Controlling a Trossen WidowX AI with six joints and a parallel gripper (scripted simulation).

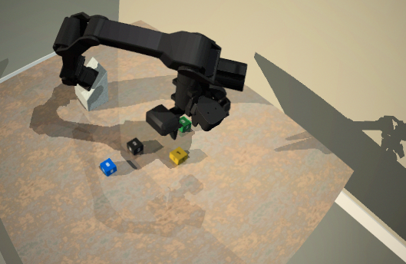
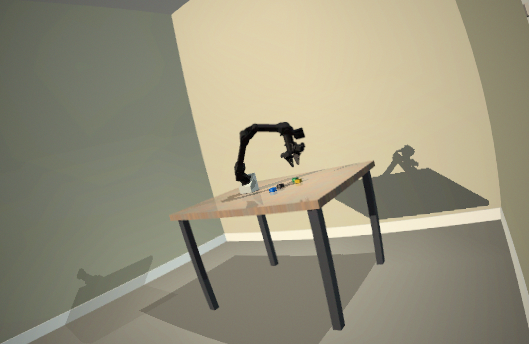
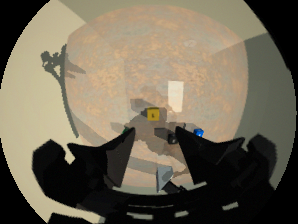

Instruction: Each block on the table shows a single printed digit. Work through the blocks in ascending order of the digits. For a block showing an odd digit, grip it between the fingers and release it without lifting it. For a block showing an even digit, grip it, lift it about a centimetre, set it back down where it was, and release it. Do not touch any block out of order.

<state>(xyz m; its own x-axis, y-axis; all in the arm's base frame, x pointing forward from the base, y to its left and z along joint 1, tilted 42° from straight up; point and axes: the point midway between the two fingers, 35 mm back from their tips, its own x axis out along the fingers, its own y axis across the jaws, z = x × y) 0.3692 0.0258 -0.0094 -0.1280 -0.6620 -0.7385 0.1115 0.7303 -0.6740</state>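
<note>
Right now my gripper tip is 110 mm past the black block, 60 mm to the left of it and 90 mm above it. From my gripper tip the other things lie so: yellow block: 10 mm behind, 90 mm below; blue block: 110 mm behind, 160 mm to the right, 90 mm below; green block: 70 mm behind, 90 mm to the left, 90 mm below.
</note>
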